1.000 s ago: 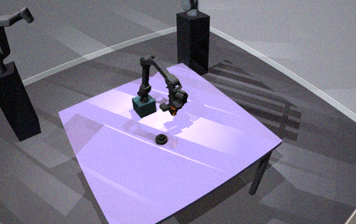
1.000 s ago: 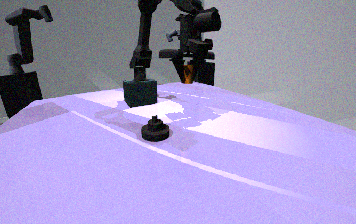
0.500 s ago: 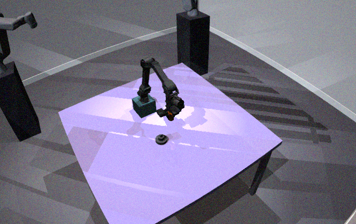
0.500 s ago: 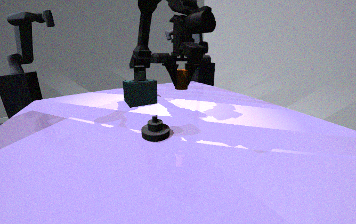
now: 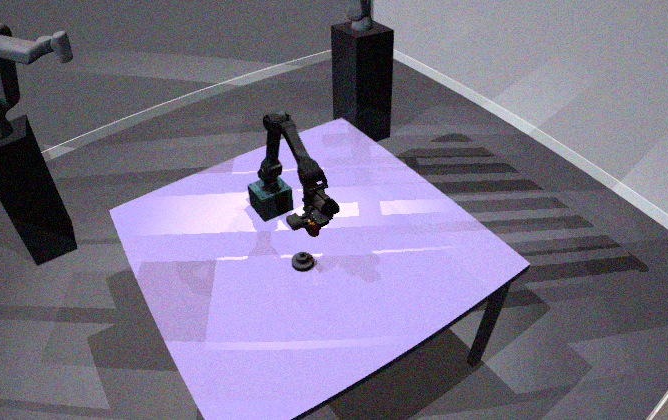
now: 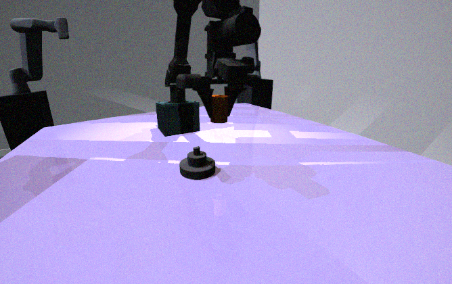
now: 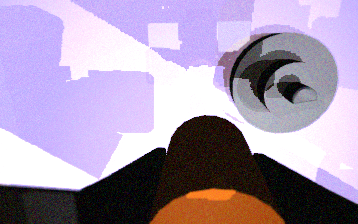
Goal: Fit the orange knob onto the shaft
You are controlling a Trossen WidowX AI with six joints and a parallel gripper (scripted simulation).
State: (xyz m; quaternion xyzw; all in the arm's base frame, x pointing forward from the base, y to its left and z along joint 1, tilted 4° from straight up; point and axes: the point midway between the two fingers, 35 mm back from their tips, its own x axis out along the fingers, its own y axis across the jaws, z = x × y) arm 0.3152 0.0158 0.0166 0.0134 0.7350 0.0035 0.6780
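My gripper tip is 90 mm above the dark round pedestal, 70 mm to the left of it and 20 mm short of it. The rest, counted from my gripper tip: orange knob (20 mm above).
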